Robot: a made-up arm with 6 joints.
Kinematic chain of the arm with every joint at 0, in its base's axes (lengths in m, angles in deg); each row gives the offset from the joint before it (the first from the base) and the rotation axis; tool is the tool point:
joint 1: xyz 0 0 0.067 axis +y
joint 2: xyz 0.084 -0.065 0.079 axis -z
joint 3: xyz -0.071 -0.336 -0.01 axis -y
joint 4: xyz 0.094 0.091 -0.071 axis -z
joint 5: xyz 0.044 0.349 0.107 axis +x
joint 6: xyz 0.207 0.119 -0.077 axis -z
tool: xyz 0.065 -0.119 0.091
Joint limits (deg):
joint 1: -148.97..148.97
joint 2: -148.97..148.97
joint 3: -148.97..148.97
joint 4: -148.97..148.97
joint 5: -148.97..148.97
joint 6: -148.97..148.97
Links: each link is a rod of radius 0.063 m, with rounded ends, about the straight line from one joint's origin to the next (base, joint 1, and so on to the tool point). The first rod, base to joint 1, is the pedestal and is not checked.
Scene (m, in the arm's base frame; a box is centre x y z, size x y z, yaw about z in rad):
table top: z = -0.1
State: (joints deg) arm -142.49 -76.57 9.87 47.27 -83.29 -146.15
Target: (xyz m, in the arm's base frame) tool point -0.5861 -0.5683 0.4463
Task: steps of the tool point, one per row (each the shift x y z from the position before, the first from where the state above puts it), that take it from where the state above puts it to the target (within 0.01 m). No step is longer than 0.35 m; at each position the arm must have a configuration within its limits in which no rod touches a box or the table.
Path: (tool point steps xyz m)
1: -0.2004 -0.1176 0.1127
2: -0.1492 -0.2317 0.0731
3: -0.0491 -0.3059 0.0052
4: 0.0793 -0.3125 -0.0748

